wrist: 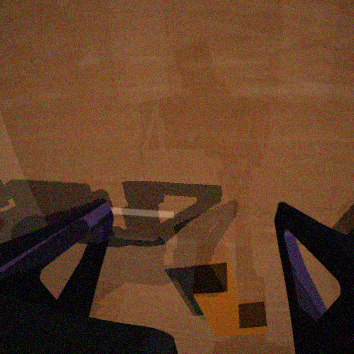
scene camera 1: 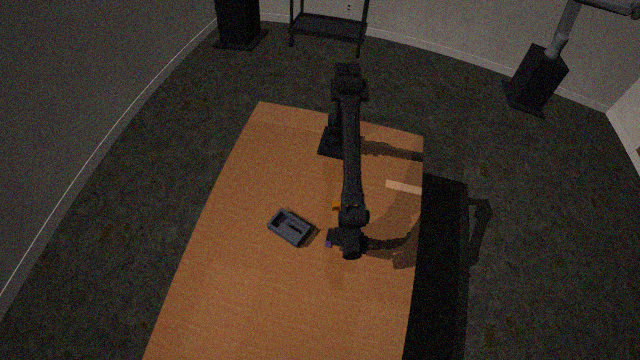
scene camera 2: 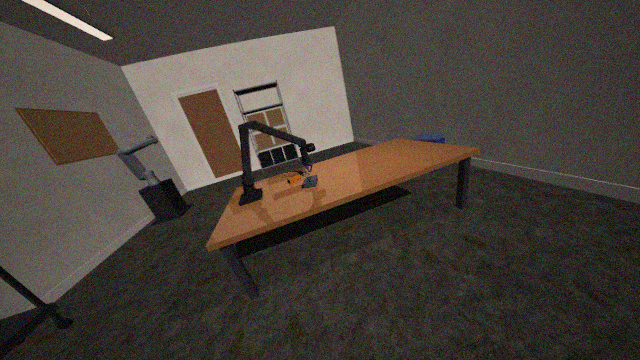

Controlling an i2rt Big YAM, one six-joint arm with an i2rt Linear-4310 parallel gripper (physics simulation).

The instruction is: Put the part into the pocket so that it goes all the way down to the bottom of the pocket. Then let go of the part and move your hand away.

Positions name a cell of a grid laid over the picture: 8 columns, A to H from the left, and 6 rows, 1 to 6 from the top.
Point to a grey-blue tray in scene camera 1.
At D4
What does my gripper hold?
Nothing.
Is my gripper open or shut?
Open.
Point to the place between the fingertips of my gripper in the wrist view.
E4
